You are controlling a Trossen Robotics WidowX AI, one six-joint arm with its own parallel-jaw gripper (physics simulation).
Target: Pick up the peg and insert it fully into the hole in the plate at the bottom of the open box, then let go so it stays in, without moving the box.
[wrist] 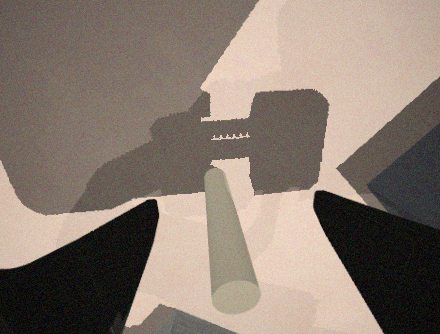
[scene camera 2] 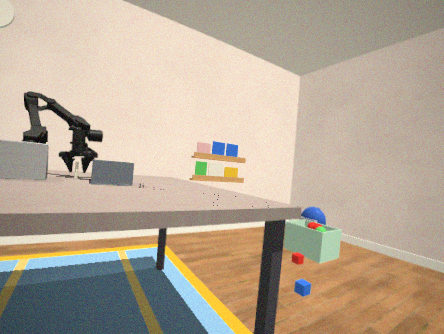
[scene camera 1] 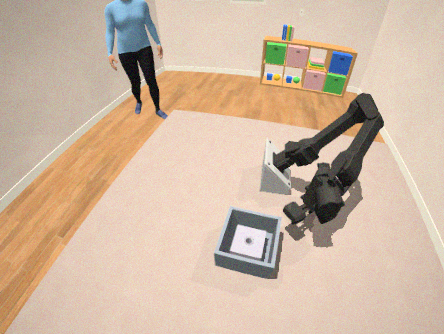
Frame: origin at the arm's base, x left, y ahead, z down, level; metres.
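Seen in the pictures: gripper, between the fingertips: (wrist: 236,203) (scene camera 2: 77,172); arm's base, origin of its link: (scene camera 2: 28,153) (scene camera 1: 277,162).
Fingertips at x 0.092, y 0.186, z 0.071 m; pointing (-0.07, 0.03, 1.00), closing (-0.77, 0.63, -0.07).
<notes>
Pixels of each thing's middle, then the offset from my fingertips to it.
- pale peg, middle of its body: (wrist: 221,215) (scene camera 2: 76,169) dx +0.008, dy -0.004, dz -0.012 m
- open grey-blue box, middle of its body: (scene camera 1: 248,242) (scene camera 2: 111,172) dx -0.172, dy +0.120, dz -0.021 m
- white plate, middle of its body: (scene camera 1: 248,244) dx -0.172, dy +0.120, dz -0.007 m
The pale peg (scene camera 2: 77,168) (wrist: 226,240) stands upright on the table. My gripper (scene camera 1: 304,216) (scene camera 2: 78,170) (wrist: 236,203) is open and points down around it, with one finger on each side and a gap to both in the wrist view. In scene camera 1 the peg is hidden by the gripper. The open grey-blue box (scene camera 1: 245,266) (scene camera 2: 112,173) stands beside the gripper; its dark wall also shows at the right of the wrist view (wrist: 417,177). Inside it lies the white plate (scene camera 1: 240,249) with a round dark hole (scene camera 1: 248,241).
A grey wedge-shaped block (scene camera 1: 275,183) (scene camera 2: 22,161) stands by the arm's base, behind the box in scene camera 1. A grey corner (wrist: 192,325) shows at the bottom of the wrist view. A person (scene camera 1: 129,35) stands beyond the table, left of a shelf unit (scene camera 1: 310,43).
</notes>
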